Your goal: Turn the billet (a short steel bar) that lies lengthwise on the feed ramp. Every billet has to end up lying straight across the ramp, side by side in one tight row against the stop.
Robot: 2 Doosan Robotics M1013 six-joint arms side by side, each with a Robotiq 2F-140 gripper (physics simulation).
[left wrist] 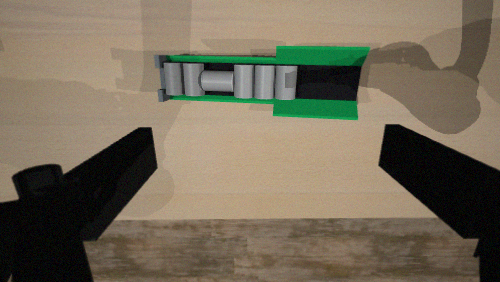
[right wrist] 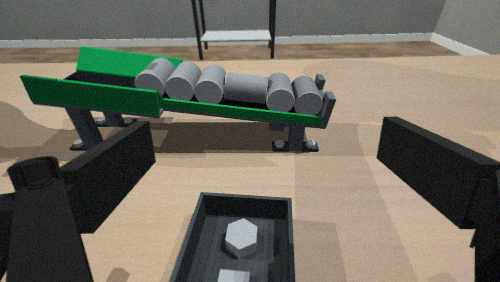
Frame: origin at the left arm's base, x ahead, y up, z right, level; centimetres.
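Seen in the pictures: left gripper, between the fingertips: (left wrist: 267,146); right gripper, between the fingertips: (right wrist: 265,140).
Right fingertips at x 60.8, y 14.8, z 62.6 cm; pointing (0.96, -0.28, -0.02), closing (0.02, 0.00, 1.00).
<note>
Pixels of each thing's top centre, then the offset from my right fingertips to it. "spot": a spot on its surface instead.
- lengthwise billet, centre of its top: (right wrist: 245,72) (left wrist: 217,82) dx +22.0, dy -4.0, dz -2.2 cm
- grey stop, centre of its top: (right wrist: 323,84) (left wrist: 159,79) dx +21.8, dy -5.8, dz +9.2 cm
- nearest billet, centre of its top: (right wrist: 210,71) (left wrist: 244,82) dx +21.9, dy -3.7, dz -7.2 cm
- dark open tray, a spot on its surface: (right wrist: 292,235) spot: dx +0.8, dy -11.3, dz +2.7 cm
- hexagonal piece, centre of its top: (right wrist: 241,232) dx +2.0, dy -12.8, dz -2.1 cm
- pale piece, a spot on its surface: (right wrist: 234,276) spot: dx -2.6, dy -11.9, dz -2.4 cm
The lengthwise billet (left wrist: 217,81) (right wrist: 245,88) lies along the feed ramp (left wrist: 320,109) (right wrist: 95,97). Two crosswise billets lie between it and the grey stop (left wrist: 161,95) (right wrist: 328,107): one at the stop (left wrist: 173,79) (right wrist: 306,95) and one beside it (left wrist: 193,79) (right wrist: 280,93). On its uphill side several crosswise billets lie side by side, the nearest billet (left wrist: 243,81) (right wrist: 210,85) close to its end. My left gripper (left wrist: 267,146) is open and empty, above the table and apart from the ramp. My right gripper (right wrist: 265,140) is open and empty, in front of the ramp's side.
In the right wrist view a dark open tray (right wrist: 292,235) stands before the ramp, holding a hexagonal piece (right wrist: 241,237) and another pale piece (right wrist: 234,276). The ramp stands on legs with bolted feet. A shelf stand (right wrist: 236,36) is behind the table. The table edge crosses the left wrist view.
</note>
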